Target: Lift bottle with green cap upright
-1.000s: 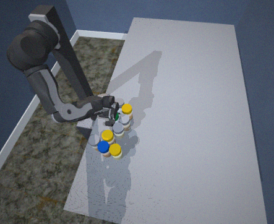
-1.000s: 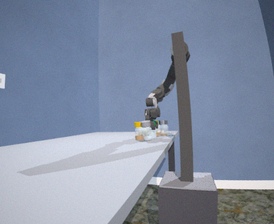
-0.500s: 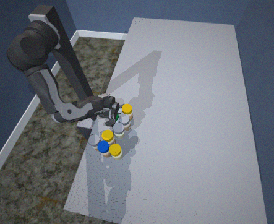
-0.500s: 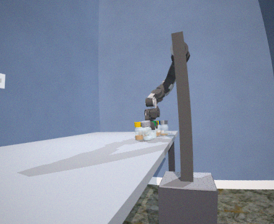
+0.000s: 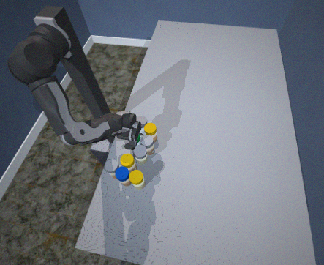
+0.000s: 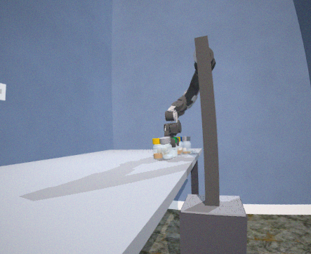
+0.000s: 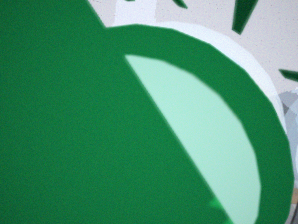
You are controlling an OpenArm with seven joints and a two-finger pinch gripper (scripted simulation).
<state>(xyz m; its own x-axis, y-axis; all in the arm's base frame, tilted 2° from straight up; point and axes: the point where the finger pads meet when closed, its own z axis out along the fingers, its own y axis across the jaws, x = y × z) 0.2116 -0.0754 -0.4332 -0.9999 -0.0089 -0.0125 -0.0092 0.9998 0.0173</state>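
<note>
Now: the yellow-capped bottle 6 cm ahead of my hand, 5 cm to the left of it and 1 cm below it.
</note>
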